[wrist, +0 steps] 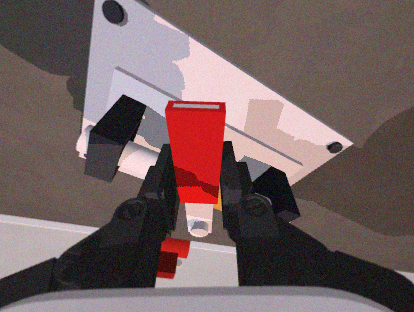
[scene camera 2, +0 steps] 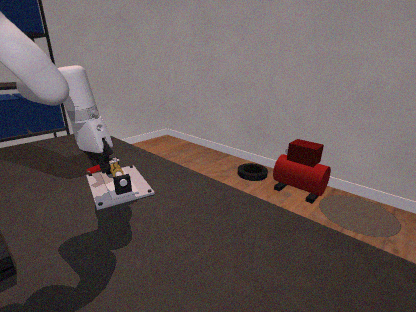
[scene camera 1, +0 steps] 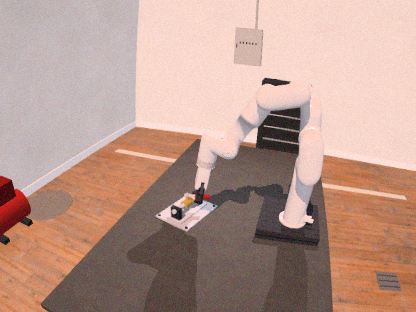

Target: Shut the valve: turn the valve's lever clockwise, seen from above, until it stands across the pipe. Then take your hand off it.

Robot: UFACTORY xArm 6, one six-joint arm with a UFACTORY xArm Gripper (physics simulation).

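The valve's red lever (scene camera 1: 206,196) (scene camera 2: 93,169) (wrist: 196,125) sticks out sideways from the brass valve body (scene camera 1: 188,201) (scene camera 2: 116,170). In the wrist view it stands at a steep angle to the white pipe (wrist: 136,159), close to straight across it. The pipe runs between two black supports (wrist: 117,135) (wrist: 276,192) on a white plate (scene camera 1: 187,225) (scene camera 2: 141,186) (wrist: 215,85). My gripper (scene camera 1: 200,195) (scene camera 2: 106,161) (wrist: 199,162) is shut on the lever, one finger along each side. The fingers hide most of the valve body in the wrist view.
The plate lies on the dark table (scene camera 1: 110,250) (scene camera 2: 240,260). The arm's black base plate (scene camera 1: 267,222) stands to the right in the first scene view. A red compressor (scene camera 1: 12,210) (scene camera 2: 302,176) and a black tyre (scene camera 2: 252,171) are on the floor beyond the table.
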